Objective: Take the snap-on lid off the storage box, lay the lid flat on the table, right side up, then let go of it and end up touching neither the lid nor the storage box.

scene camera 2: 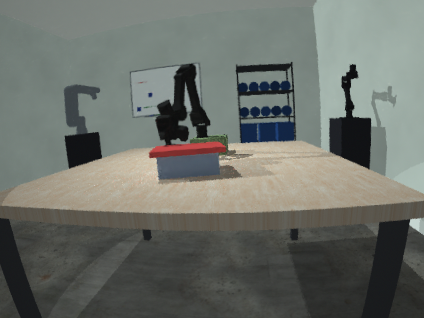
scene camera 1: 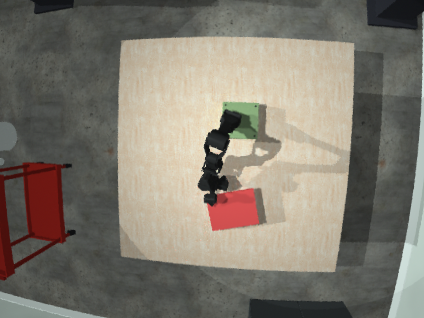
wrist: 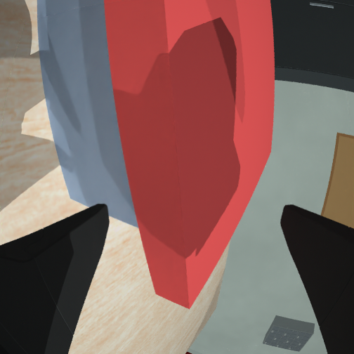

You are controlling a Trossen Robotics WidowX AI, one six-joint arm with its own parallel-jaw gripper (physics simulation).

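Note:
The red lid [scene camera 1: 237,212] [scene camera 2: 187,149] [wrist: 200,125] sits flat on top of the blue-grey storage box [scene camera 2: 189,166] [wrist: 85,125], which stands on the table [scene camera 1: 160,90] [scene camera 2: 300,190]. In scene camera 1 the lid hides the box. My gripper [scene camera 1: 210,199] [wrist: 198,215] is open and empty at the lid's upper left corner in that view. In the wrist view the two black fingers stand wide apart, with the lid's corner showing between them. Contact cannot be told. In scene camera 2 the fingertips are partly hidden behind the lid.
A green block-like base [scene camera 1: 245,117] [scene camera 2: 217,142] stands behind the box, with the arm above it. The arm's shadow falls on the table to the right. A red frame-like stand [scene camera 1: 44,200] is on the floor at the left. A shelf rack [scene camera 2: 265,68] stands at the back.

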